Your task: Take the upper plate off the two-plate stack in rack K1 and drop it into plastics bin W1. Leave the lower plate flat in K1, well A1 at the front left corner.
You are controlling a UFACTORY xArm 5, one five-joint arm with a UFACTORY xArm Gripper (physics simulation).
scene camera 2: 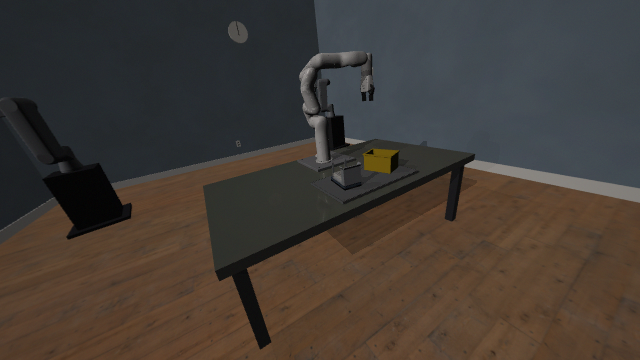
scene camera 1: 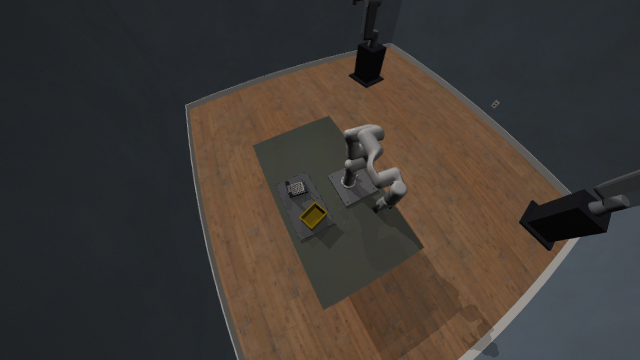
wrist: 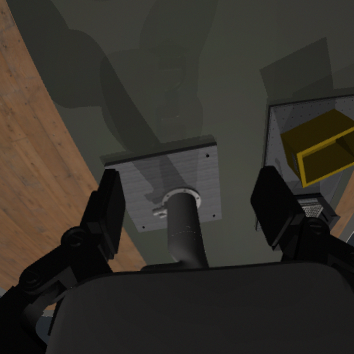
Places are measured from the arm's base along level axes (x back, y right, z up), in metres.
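Pixels of known places: gripper, fingertip midpoint: [scene camera 2: 367, 100] [scene camera 1: 381, 209] [wrist: 189, 184]; arm's base at its link origin: [scene camera 2: 324, 160] [scene camera 1: 348, 181] [wrist: 180, 200].
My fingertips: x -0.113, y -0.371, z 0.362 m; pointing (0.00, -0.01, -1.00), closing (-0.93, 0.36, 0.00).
For each thing: its middle in the pictures, then the offset to it from my fingertips. Level surfaces: height alone.
- rack K1 at the middle of its body: [wrist: 304, 215] [scene camera 2: 345, 172] [scene camera 1: 296, 187] dx -0.277, dy +0.569, dz -0.307 m
- yellow bin W1 at the middle of its body: [wrist: 319, 146] [scene camera 2: 381, 160] [scene camera 1: 313, 216] dx -0.306, dy +0.290, dz -0.317 m
- grey board at the middle of its body: [wrist: 304, 175] [scene camera 2: 364, 177] [scene camera 1: 303, 203] dx -0.301, dy +0.442, dz -0.373 m
- dark green table at its surface level: dz -0.380 m
A pale plate with a grid of wells [scene camera 1: 296, 188] [wrist: 312, 207] lies in rack K1 [scene camera 2: 353, 176], which has a dark base and a light upright panel. The views are too small to tell the two plates of the stack apart or to read well A1. The yellow bin W1 [scene camera 1: 313, 216] [scene camera 2: 381, 162] [wrist: 312, 134] stands beside the rack, open side up. Its visible inside shows no plate. My gripper [scene camera 1: 376, 209] [scene camera 2: 367, 97] [wrist: 189, 184] is open and empty, pointing down high above the table, well away from the rack and bin on the robot base side.
Rack and bin stand on a grey board [scene camera 1: 295, 211] [scene camera 2: 367, 186] [wrist: 277, 130] on the dark green table [scene camera 1: 360, 250] [scene camera 2: 260, 205]. My arm's base plate [scene camera 1: 356, 195] [wrist: 145, 192] is close by. Two other arms stand on black pedestals [scene camera 1: 370, 62] [scene camera 2: 85, 195] on the floor.
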